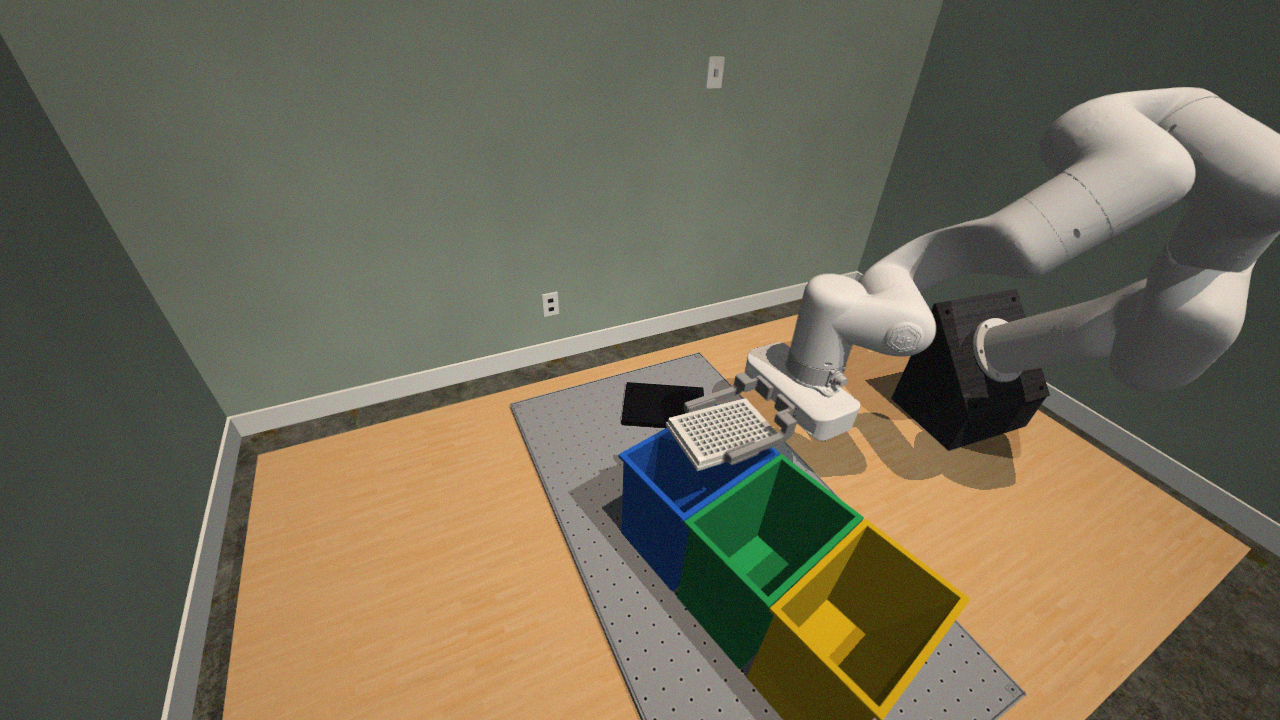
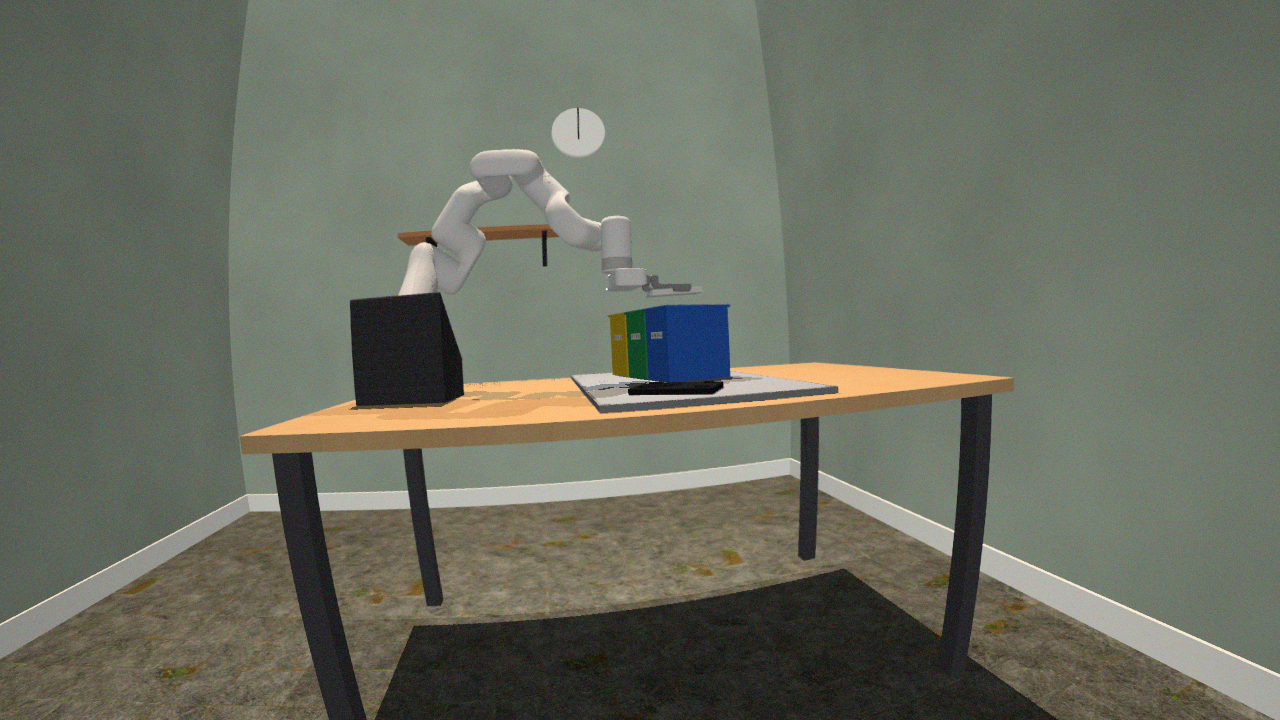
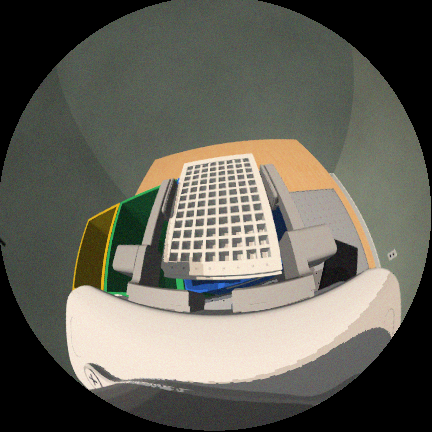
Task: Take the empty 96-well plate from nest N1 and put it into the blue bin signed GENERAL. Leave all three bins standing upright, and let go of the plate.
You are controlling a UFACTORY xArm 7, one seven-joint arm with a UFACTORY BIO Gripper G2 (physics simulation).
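Frame: origin at the arm's base, x ahead, y left, z up, level; metres.
Seen in the pictures: hand at its tool point: [image 1: 719,428] [image 2: 676,289] [image 3: 217,190]; arm's base at its link origin: [image 1: 997,350] [image 2: 406,331].
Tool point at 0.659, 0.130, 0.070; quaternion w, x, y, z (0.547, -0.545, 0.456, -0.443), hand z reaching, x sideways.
Pixels of each thing's top centre, then the offset from my tool point to it, as dx, dy, dz. Level surfaces: height alone.
- white 96-well plate at its top centre: [image 3: 216,193] [image 1: 724,425] [image 2: 673,288] -0.007, +0.000, +0.003
- blue bin at its top centre: [image 3: 227,204] [image 1: 700,453] [image 2: 685,306] +0.021, -0.002, -0.044
- green bin at its top centre: [image 1: 775,519] [image 3: 136,232] [image 2: 662,310] -0.029, +0.120, -0.044
- yellow bin at its top centre: [image 1: 872,603] [image 3: 90,247] [image 2: 643,313] -0.079, +0.241, -0.044
- flat black nest at its top centre: [image 2: 677,383] [image 1: 664,402] [image 3: 342,269] -0.033, -0.285, -0.209
- grey perforated board at its surface level: dz -0.224
- wooden table at its surface level: dz -0.237
The white 96-well plate [image 1: 723,431] [image 2: 677,292] [image 3: 222,215] is held roughly level between the two fingers of my gripper [image 1: 729,428] [image 2: 673,289] [image 3: 221,187], which is shut on its long sides. The plate is a little above the rim of the blue bin [image 1: 651,528] [image 2: 689,344] [image 3: 205,286] and over its opening. The plate hides part of that opening. The green bin [image 1: 729,582] [image 2: 636,344] [image 3: 131,225] and yellow bin [image 1: 805,667] [image 2: 618,353] [image 3: 95,240] stand upright in a row beside the blue one. The bin signs are too small to read.
A flat black nest [image 1: 657,405] [image 2: 675,388] [image 3: 342,260] lies beside the blue bin on the grey perforated board [image 1: 568,447] [image 2: 778,387] [image 3: 317,210]. The black robot base [image 1: 948,394] [image 2: 398,349] stands on the wooden table [image 1: 402,537] [image 2: 913,376] [image 3: 280,155].
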